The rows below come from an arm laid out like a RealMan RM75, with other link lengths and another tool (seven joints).
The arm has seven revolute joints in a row. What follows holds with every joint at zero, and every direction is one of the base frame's. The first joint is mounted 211.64 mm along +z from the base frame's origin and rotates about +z. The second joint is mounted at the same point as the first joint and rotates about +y. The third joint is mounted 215.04 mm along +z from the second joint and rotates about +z. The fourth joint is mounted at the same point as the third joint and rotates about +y. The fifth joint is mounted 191.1 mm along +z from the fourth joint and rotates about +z. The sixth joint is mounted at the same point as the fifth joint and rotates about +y. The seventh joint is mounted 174.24 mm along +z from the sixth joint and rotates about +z. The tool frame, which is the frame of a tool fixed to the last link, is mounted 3 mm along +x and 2 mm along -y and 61 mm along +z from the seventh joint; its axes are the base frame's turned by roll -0.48, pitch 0 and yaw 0.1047 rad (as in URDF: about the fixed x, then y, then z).
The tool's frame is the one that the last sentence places.
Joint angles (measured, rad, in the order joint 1, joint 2, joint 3, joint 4, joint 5, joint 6, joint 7), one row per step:
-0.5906, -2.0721, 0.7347, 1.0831, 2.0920, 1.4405, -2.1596
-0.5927, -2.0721, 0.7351, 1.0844, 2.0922, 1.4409, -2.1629
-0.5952, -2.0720, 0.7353, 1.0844, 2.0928, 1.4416, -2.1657
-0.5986, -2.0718, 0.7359, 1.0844, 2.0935, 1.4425, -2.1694
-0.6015, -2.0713, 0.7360, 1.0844, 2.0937, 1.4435, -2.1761
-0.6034, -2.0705, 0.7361, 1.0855, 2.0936, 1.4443, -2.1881
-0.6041, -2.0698, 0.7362, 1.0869, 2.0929, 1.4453, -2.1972
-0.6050, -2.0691, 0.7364, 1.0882, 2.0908, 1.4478, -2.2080
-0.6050, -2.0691, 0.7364, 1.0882, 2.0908, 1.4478, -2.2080
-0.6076, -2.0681, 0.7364, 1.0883, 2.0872, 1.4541, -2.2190
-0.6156, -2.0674, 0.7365, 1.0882, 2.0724, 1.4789, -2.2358
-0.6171, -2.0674, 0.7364, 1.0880, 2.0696, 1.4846, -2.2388
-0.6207, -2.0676, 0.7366, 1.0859, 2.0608, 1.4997, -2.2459
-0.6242, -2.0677, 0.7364, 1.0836, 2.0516, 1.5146, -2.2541
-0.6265, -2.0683, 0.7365, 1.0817, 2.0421, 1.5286, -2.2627
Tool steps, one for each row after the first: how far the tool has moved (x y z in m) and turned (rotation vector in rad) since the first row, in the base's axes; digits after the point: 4 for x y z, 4 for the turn. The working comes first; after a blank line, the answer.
Tool pose at each row, in the base's axes (x y z in m, rotation vector in rad; the steps are taken from these numbers as rounded here):
-0.1581, 0.4040, -0.0158, -2.8777, -0.8940, -0.8809
-0.1571, 0.4043, -0.0157, -2.8782, -0.8939, -0.8821
-0.1562, 0.4046, -0.0158, 2.8788, 0.8943, 0.8829
-0.1549, 0.4049, -0.0161, 2.8764, 0.8935, 0.8827
-0.1538, 0.4052, -0.0160, 2.8720, 0.8972, 0.8854
-0.1530, 0.4055, -0.0156, 2.8651, 0.9077, 0.8917
-0.1525, 0.4057, -0.0152, 2.8597, 0.9156, 0.8969
-0.1515, 0.4055, -0.0148, 2.8513, 0.9239, 0.9041
-0.1515, 0.4055, -0.0148, 2.8513, 0.9239, 0.9041
-0.1495, 0.4050, -0.0149, 2.8386, 0.9288, 0.9114
-0.1416, 0.4017, -0.0161, 2.8035, 0.9188, 0.9260
-0.1401, 0.4008, -0.0165, 2.7959, 0.9166, 0.9281
-0.1360, 0.3983, -0.0178, 2.7740, 0.9105, 0.9346
-0.1320, 0.3957, -0.0189, 2.7513, 0.9059, 0.9423
-0.1283, 0.3931, -0.0200, 2.7285, 0.9030, 0.9507

0.0010, 0.0003, 0.0001, -0.0005, -0.0008, -0.0004
0.0019, 0.0006, 0.0000, -0.0020, -0.0017, -0.0007
0.0032, 0.0009, -0.0003, -0.0042, -0.0027, -0.0015
0.0043, 0.0012, -0.0002, -0.0064, -0.0057, 0.0009
0.0051, 0.0015, 0.0002, -0.0085, -0.0111, 0.0078
0.0056, 0.0017, 0.0006, -0.0100, -0.0154, 0.0131
0.0066, 0.0015, 0.0010, -0.0131, -0.0221, 0.0186
0.0066, 0.0015, 0.0010, -0.0131, -0.0221, 0.0186
0.0086, 0.0010, 0.0009, -0.0200, -0.0310, 0.0216
0.0165, -0.0023, -0.0003, -0.0434, -0.0549, 0.0139
0.0180, -0.0032, -0.0007, -0.0490, -0.0596, 0.0121
0.0221, -0.0057, -0.0020, -0.0647, -0.0734, 0.0071
0.0261, -0.0083, -0.0031, -0.0802, -0.0881, 0.0033
0.0298, -0.0109, -0.0042, -0.0953, -0.1031, 0.0007

